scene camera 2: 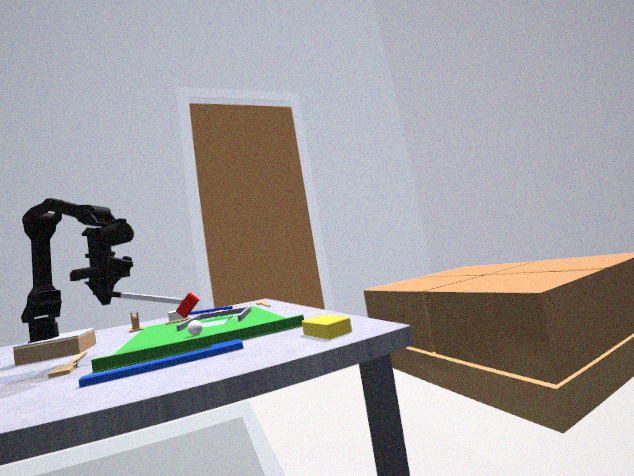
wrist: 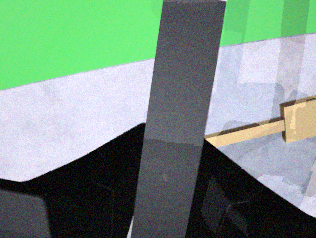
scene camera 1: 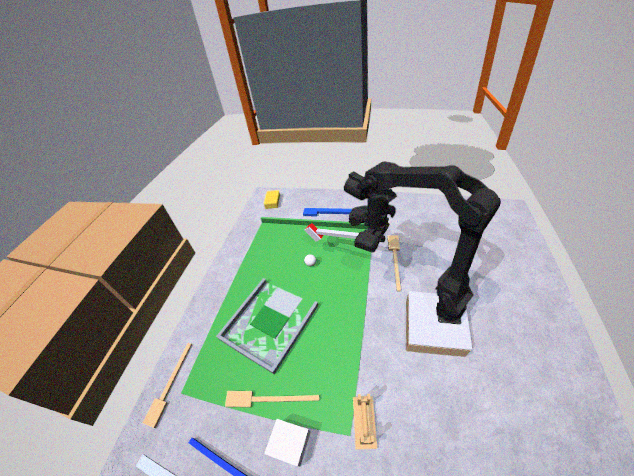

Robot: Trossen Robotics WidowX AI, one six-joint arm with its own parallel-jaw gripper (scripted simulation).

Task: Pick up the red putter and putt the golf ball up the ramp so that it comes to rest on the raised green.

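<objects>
Here is my gripper (scene camera 2: 106,304), and it is holding a red putter.
</objects>
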